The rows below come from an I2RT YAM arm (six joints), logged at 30 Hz.
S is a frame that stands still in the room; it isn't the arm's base.
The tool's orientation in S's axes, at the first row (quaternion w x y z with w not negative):
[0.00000, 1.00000, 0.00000, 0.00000]
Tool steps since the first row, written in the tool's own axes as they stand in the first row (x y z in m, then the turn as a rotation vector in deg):
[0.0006, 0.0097, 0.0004, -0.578, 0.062, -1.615]
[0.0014, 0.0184, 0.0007, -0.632, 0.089, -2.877]
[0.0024, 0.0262, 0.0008, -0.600, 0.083, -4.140]
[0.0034, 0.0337, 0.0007, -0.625, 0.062, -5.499]
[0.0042, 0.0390, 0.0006, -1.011, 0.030, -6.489]
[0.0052, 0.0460, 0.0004, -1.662, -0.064, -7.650]
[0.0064, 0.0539, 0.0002, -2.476, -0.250, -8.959]
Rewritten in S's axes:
[0.0006, -0.0097, -0.0004, -0.578, -0.062, 1.615]
[0.0014, -0.0184, -0.0007, -0.632, -0.089, 2.877]
[0.0024, -0.0262, -0.0008, -0.600, -0.083, 4.140]
[0.0034, -0.0337, -0.0007, -0.625, -0.062, 5.499]
[0.0042, -0.0390, -0.0006, -1.011, -0.030, 6.489]
[0.0052, -0.0460, -0.0004, -1.662, 0.064, 7.650]
[0.0064, -0.0539, -0.0002, -2.476, 0.250, 8.959]

